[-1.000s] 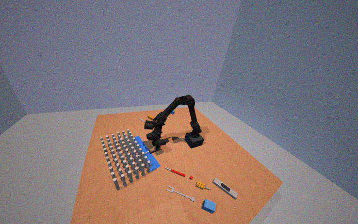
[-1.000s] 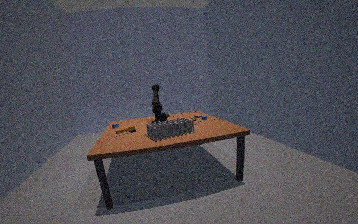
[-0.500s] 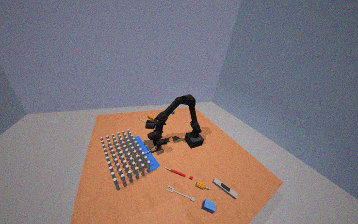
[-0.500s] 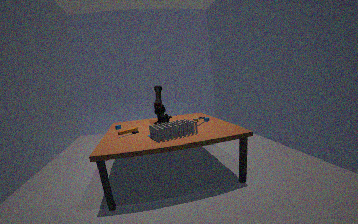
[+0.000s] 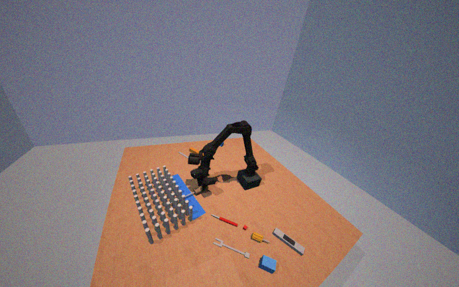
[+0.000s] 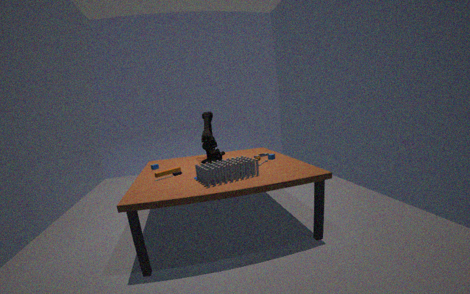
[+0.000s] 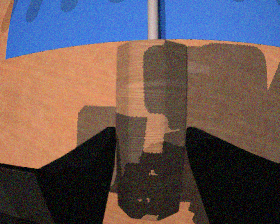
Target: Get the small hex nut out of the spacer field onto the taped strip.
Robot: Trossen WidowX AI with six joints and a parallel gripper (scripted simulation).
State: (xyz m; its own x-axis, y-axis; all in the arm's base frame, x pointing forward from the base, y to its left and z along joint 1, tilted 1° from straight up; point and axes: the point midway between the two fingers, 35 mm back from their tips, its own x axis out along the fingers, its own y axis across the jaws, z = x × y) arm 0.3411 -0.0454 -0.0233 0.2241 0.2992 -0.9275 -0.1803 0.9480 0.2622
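Now: the blue taped strip 100 mm ahead of my gripper tip, 20 mm to the right of it and 20 mm below it. Also, from my gripper tip: wooden-handled tool: 110 mm ahead, 20 mm to the left, 10 mm below; small red block: 320 mm to the left, 120 mm behind, 10 mm below; red screwdriver: 220 mm to the left, 20 mm behind, 10 mm below.
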